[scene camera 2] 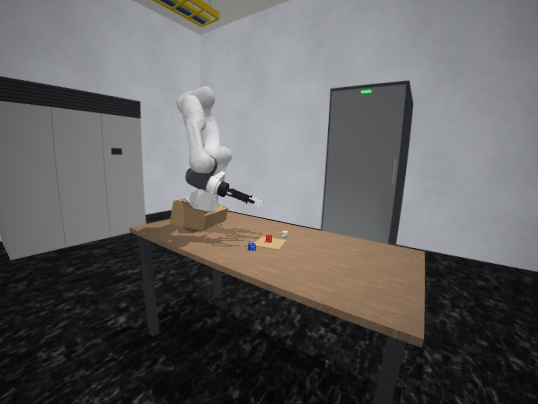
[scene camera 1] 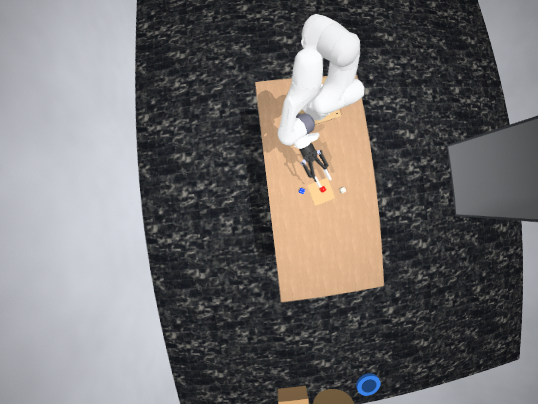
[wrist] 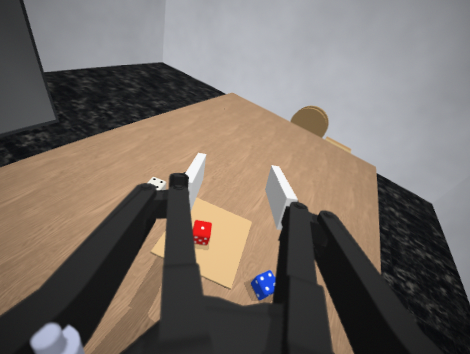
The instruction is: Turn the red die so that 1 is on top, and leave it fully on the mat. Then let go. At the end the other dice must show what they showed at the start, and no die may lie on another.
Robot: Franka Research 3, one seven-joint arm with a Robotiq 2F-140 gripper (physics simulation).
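The red die [scene camera 1: 322, 189] [scene camera 2: 269, 239] [wrist: 202, 232] lies flat on the tan mat [scene camera 1: 321, 200] [scene camera 2: 274, 245] [wrist: 227, 250], wholly within its edges. Its top face shows one pip in the wrist view, and the side face towards the wrist camera shows several pips. My gripper [scene camera 1: 324, 180] [scene camera 2: 258, 202] [wrist: 236, 172] is open and empty, up above the table and apart from the red die. The blue die [scene camera 1: 301, 190] [scene camera 2: 252, 246] [wrist: 264, 285] lies on the table beside the mat, with four pips on top. The white die [scene camera 1: 343, 190] [scene camera 2: 284, 234] [wrist: 157, 183] lies on the mat's other side, partly hidden by a finger in the wrist view.
The wooden table [scene camera 1: 330, 245] [scene camera 2: 340, 265] [wrist: 150, 155] carries the dice and mat. The arm's wooden base block [scene camera 2: 185, 216] stands at the table's end. A dark grey cabinet [scene camera 1: 495, 172] [scene camera 2: 367, 160] [wrist: 22, 75] stands on the floor beyond the table.
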